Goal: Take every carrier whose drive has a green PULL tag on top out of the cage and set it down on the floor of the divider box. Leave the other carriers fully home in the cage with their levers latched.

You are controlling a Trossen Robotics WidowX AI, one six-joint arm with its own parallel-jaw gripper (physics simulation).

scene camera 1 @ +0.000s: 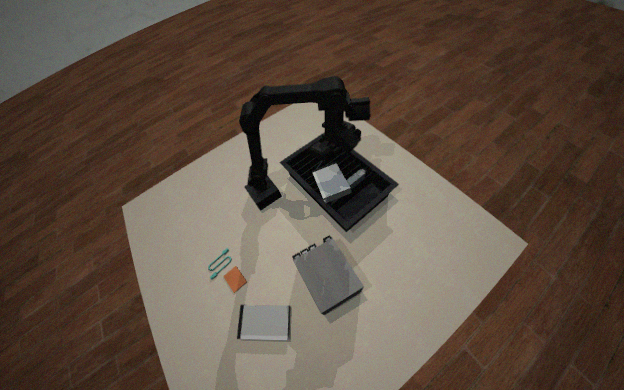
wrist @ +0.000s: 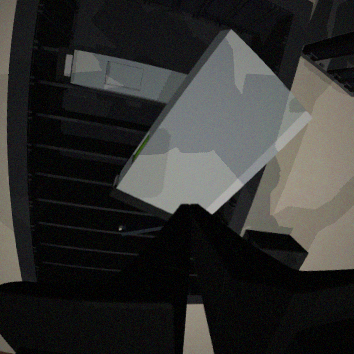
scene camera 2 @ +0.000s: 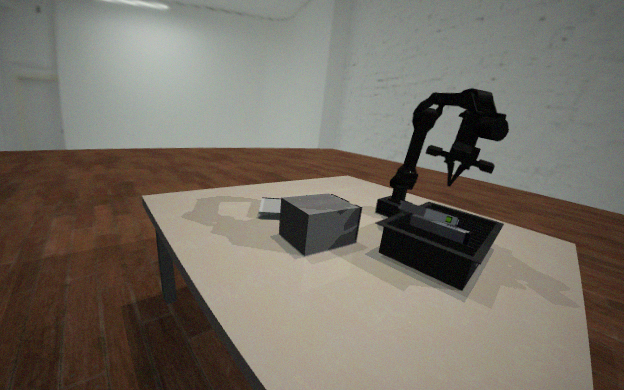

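My gripper is shut and empty, above the divider box. A light grey carrier lies flat-side up and skewed across the box's dividers. A green tag shows on its edge. Another grey carrier stands on edge between dividers, partly under the first; its top shows no green. The grey cage stands on the table with several dark levers at one end. Carrier tags inside it are hidden.
A flat grey unit with dark edges lies on the table beside the cage. A teal cable and an orange square lie on the arm base's side of it. The arm base stands beside the box.
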